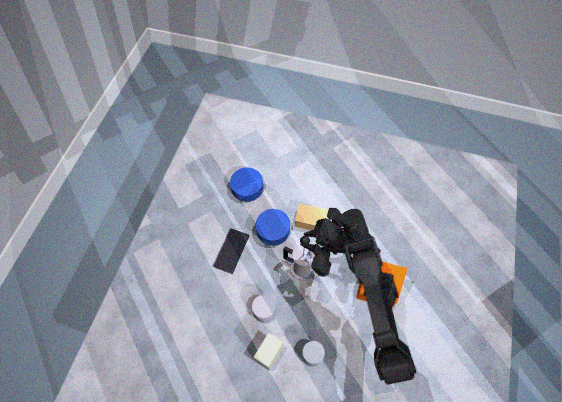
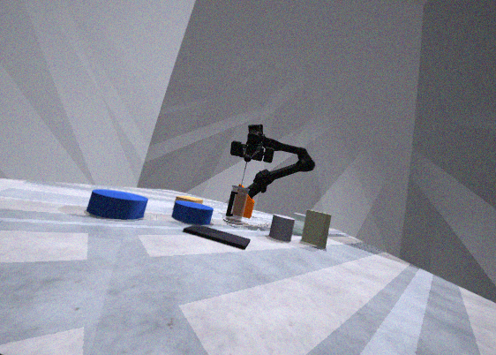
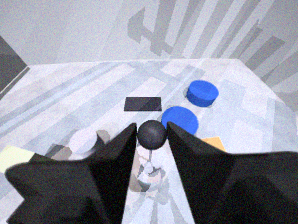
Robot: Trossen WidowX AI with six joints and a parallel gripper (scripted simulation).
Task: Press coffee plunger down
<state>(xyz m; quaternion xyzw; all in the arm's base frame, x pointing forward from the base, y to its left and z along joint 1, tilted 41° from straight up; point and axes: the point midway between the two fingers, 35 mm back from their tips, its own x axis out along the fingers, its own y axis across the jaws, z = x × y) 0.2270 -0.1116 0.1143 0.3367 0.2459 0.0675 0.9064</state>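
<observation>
Now: gripper tip 10 mm short of the coffee press and 130 mm above it. From my gripper tip the other things lie so: tan block: 180 mm to the right, 230 mm below; dark flat slab: 240 mm ahead, 10 mm to the left, 250 mm below.
</observation>
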